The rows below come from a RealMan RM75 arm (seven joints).
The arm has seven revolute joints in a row. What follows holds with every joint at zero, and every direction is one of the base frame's. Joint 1 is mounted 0.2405 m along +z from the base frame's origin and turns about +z. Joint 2 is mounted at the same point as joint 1 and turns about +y. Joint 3 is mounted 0.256 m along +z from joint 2 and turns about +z. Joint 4 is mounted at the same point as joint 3 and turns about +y. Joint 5 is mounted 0.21 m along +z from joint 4 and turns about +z. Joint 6 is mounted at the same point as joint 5 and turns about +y. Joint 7 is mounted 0.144 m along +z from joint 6 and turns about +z. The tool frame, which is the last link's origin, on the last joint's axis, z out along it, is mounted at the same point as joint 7; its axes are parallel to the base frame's.
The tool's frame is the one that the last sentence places.
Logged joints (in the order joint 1, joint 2, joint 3, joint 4, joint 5, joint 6, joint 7), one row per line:
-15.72 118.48 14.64 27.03 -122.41 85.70 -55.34
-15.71 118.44 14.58 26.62 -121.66 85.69 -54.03
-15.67 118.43 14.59 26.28 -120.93 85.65 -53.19
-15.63 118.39 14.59 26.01 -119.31 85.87 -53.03
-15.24 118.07 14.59 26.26 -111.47 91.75 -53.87
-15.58 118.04 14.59 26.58 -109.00 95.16 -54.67
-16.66 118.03 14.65 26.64 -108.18 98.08 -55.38
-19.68 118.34 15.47 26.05 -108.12 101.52 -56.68
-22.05 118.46 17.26 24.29 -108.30 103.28 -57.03
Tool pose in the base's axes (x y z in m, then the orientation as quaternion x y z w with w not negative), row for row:
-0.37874 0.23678 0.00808 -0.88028 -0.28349 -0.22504 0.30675
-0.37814 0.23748 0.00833 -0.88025 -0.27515 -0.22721 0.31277
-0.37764 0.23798 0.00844 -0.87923 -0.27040 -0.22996 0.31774
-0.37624 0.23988 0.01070 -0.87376 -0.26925 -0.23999 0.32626
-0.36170 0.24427 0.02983 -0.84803 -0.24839 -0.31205 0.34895
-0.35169 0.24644 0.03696 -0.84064 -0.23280 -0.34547 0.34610
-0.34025 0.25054 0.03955 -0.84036 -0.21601 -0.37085 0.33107
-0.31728 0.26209 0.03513 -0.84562 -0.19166 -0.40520 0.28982
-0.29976 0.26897 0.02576 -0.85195 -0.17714 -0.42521 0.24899
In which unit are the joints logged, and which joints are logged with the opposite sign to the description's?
The joints are logged in degrees. Opposite sign: joint 2, joint 5.
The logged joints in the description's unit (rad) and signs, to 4 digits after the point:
-0.2744 -2.0679 0.2555 0.4718 2.1365 1.4957 -0.9659
-0.2742 -2.0672 0.2545 0.4646 2.1234 1.4956 -0.9430
-0.2735 -2.0670 0.2546 0.4587 2.1106 1.4949 -0.9283
-0.2728 -2.0663 0.2546 0.4540 2.0824 1.4987 -0.9255
-0.2660 -2.0607 0.2546 0.4583 1.9455 1.6013 -0.9402
-0.2719 -2.0602 0.2546 0.4639 1.9024 1.6609 -0.9542
-0.2908 -2.0600 0.2557 0.4650 1.8881 1.7118 -0.9666
-0.3435 -2.0654 0.2700 0.4547 1.8870 1.7719 -0.9893
-0.3848 -2.0675 0.3012 0.4239 1.8902 1.8026 -0.9954

